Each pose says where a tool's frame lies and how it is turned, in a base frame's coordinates. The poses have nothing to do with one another.
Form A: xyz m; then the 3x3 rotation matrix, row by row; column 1 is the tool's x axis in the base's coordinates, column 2 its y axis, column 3 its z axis. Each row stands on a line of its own.
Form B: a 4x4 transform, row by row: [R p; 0 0 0 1], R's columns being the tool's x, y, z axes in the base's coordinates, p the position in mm. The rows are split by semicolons. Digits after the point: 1 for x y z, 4 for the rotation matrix.
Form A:
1:
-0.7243 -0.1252 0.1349
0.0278 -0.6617 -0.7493
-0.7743 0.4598 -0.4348
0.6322 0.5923 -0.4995
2:
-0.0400 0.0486 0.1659
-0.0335 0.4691 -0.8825
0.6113 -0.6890 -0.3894
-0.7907 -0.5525 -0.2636
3:
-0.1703 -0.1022 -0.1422
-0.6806 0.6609 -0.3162
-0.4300 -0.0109 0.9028
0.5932 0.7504 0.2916
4:
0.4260 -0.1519 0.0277
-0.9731 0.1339 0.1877
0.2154 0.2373 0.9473
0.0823 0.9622 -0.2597
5:
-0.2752 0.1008 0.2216
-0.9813 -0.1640 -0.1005
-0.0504 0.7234 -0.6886
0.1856 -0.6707 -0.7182
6:
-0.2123 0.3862 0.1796
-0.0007 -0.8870 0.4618
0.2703 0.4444 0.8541
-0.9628 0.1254 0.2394
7:
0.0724 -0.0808 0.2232
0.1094 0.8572 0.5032
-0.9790 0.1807 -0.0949
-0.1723 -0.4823 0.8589
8:
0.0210 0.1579 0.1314
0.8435 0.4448 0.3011
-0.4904 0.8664 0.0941
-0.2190 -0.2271 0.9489
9:
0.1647 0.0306 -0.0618
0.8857 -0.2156 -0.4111
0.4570 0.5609 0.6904
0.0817 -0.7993 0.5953
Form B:
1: 0.0278 -0.6617 -0.7493 -724.3; -0.7743 0.4598 -0.4348 -125.2; 0.6322 0.5923 -0.4995 134.9; 0 0 0 1
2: -0.0335 0.4691 -0.8825 -40.0; 0.6113 -0.6890 -0.3894 48.6; -0.7907 -0.5525 -0.2636 165.9; 0 0 0 1
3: -0.6806 0.6609 -0.3162 -170.3; -0.4300 -0.0109 0.9028 -102.2; 0.5932 0.7504 0.2916 -142.2; 0 0 0 1
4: -0.9731 0.1339 0.1877 426.0; 0.2154 0.2373 0.9473 -151.9; 0.0823 0.9622 -0.2597 27.7; 0 0 0 1
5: -0.9813 -0.1640 -0.1005 -275.2; -0.0504 0.7234 -0.6886 100.8; 0.1856 -0.6707 -0.7182 221.6; 0 0 0 1
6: -0.0007 -0.8870 0.4618 -212.3; 0.2703 0.4444 0.8541 386.2; -0.9628 0.1254 0.2394 179.6; 0 0 0 1
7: 0.1094 0.8572 0.5032 72.4; -0.9790 0.1807 -0.0949 -80.8; -0.1723 -0.4823 0.8589 223.2; 0 0 0 1
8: 0.8435 0.4448 0.3011 21.0; -0.4904 0.8664 0.0941 157.9; -0.2190 -0.2271 0.9489 131.4; 0 0 0 1
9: 0.8857 -0.2156 -0.4111 164.7; 0.4570 0.5609 0.6904 30.6; 0.0817 -0.7993 0.5953 -61.8; 0 0 0 1
